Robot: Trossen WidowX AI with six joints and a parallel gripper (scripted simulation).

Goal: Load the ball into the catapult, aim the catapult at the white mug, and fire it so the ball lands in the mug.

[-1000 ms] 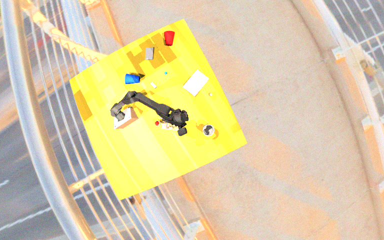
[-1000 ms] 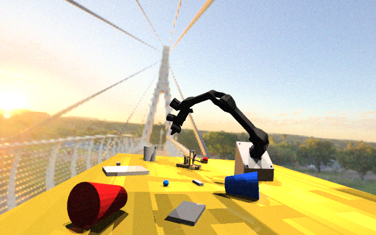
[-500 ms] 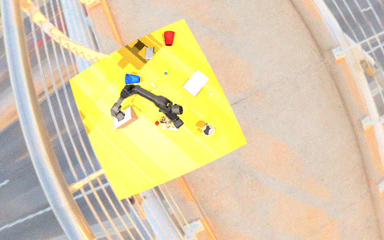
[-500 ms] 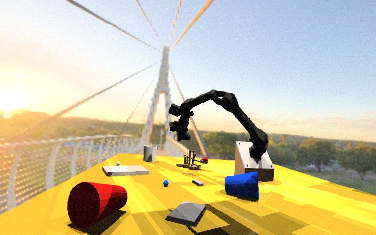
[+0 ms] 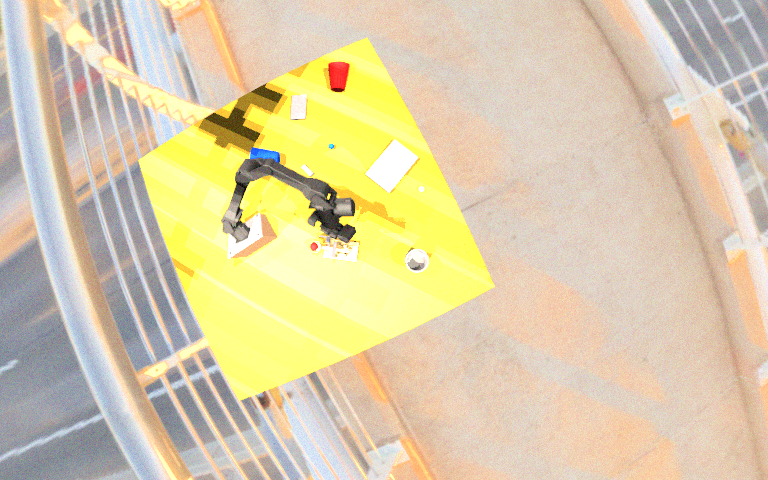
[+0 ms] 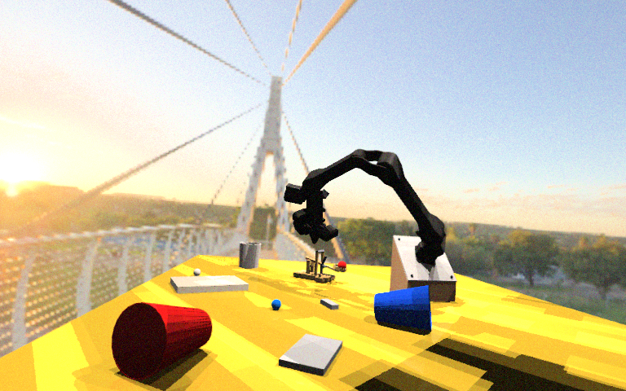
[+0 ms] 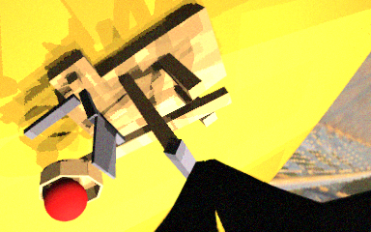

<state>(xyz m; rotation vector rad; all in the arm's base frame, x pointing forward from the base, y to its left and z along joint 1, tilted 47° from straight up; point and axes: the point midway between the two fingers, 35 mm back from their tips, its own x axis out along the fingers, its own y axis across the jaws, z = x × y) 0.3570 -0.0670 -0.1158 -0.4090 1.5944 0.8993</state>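
The red ball lies 11 cm behind my gripper tip, 1 cm to the left of it and 7 cm below it. Also, from my gripper tip: white mug 26 cm ahead, 19 cm to the right, 11 cm below; then wooden catapult 4 cm behind, 1 cm to the right, 8 cm below; then small grey block 3 cm behind, 33 cm to the left, 13 cm below.
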